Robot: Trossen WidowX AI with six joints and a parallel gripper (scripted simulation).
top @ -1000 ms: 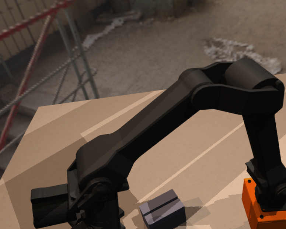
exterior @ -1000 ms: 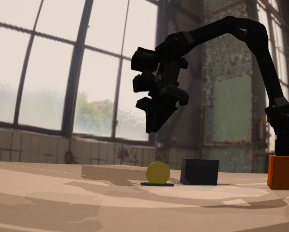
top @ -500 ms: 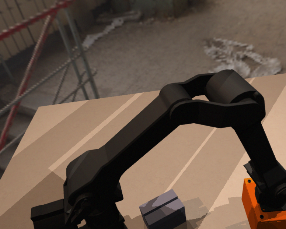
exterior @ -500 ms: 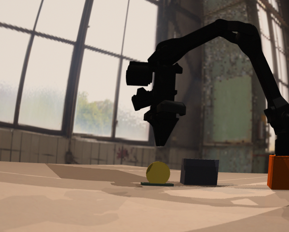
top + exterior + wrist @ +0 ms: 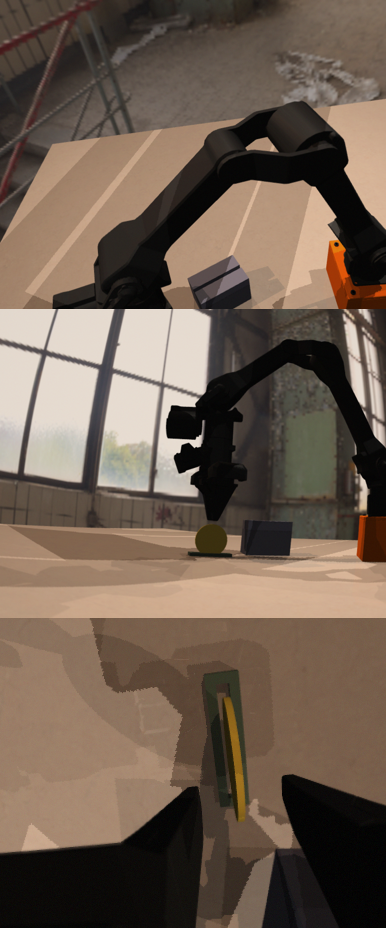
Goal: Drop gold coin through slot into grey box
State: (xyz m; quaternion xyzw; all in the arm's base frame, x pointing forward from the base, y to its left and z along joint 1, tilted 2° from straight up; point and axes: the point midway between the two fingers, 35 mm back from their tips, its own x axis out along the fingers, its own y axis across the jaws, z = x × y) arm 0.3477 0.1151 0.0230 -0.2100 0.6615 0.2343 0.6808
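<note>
Right now my gripper tip is 4 cm above the coin.
</note>
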